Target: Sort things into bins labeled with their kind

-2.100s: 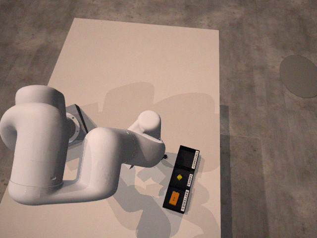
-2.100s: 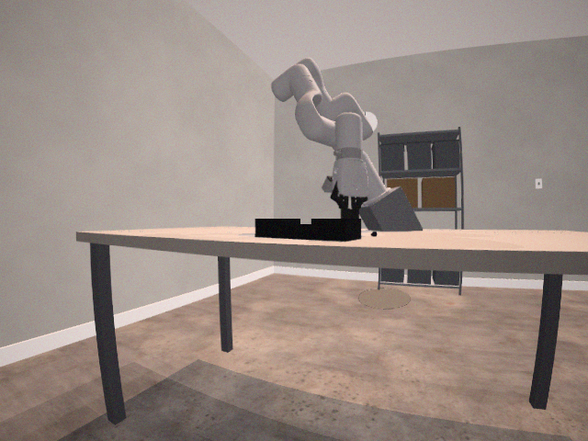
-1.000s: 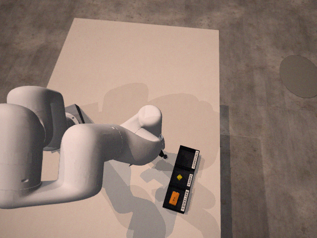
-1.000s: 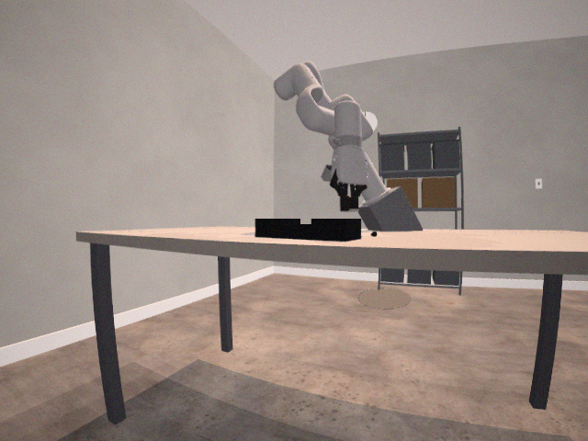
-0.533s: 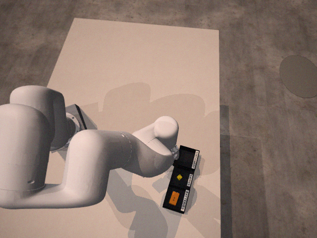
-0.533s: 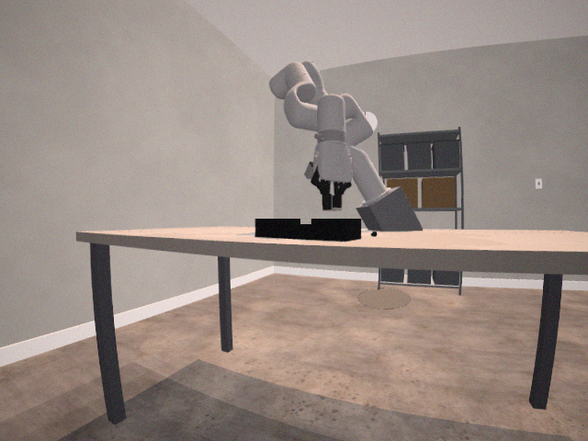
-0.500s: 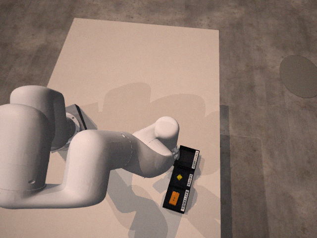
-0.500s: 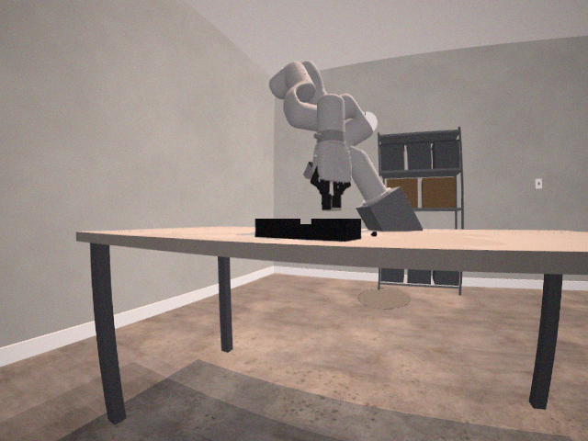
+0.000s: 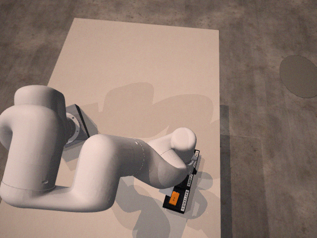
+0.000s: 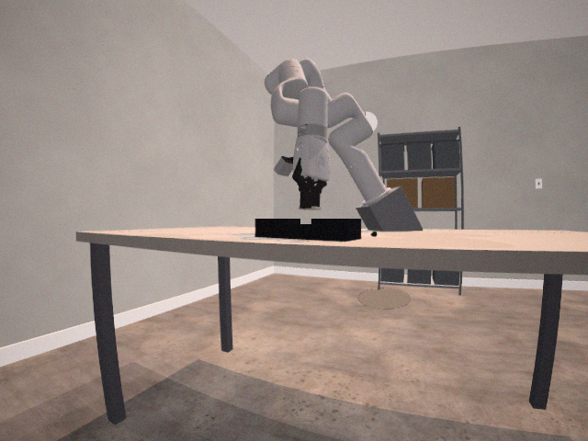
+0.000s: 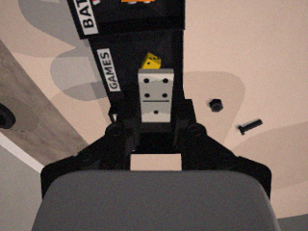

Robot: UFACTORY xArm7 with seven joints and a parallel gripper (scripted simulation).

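Now: hand 10 mm short of the yellow die and 80 mm above it. The rest, counted from my hand: orange battery: 80 mm to the right, 80 mm below; then white domino: 20 mm below; then red stick: 30 mm ahead, 90 mm to the right, 80 mm below.
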